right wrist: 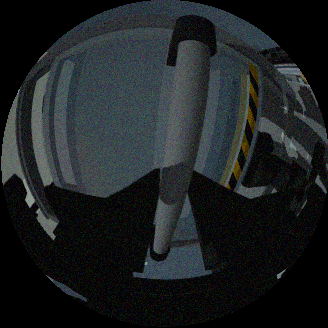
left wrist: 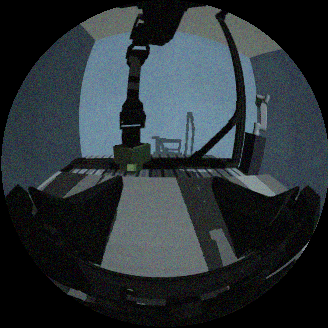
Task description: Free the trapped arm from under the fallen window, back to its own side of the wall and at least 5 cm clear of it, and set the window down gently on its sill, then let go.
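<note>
The window's glass pane fills much of the right wrist view, with its pale and dark frame bars at the left. A grey cylindrical handle bar with black end mounts stands out from the window. My right gripper is shut on this bar, with one dark finger on each side of it. My left gripper is open, its dark fingers wide apart over a surface with light and dark bands, and there is nothing between them. The window does not show clearly in the left wrist view. The sill and any contact with it cannot be made out.
A black-and-yellow striped strip runs right of the handle. In the left wrist view, a dark jointed arm rises above a green block. A dark post with a slanted brace stands right; a grey arm is behind.
</note>
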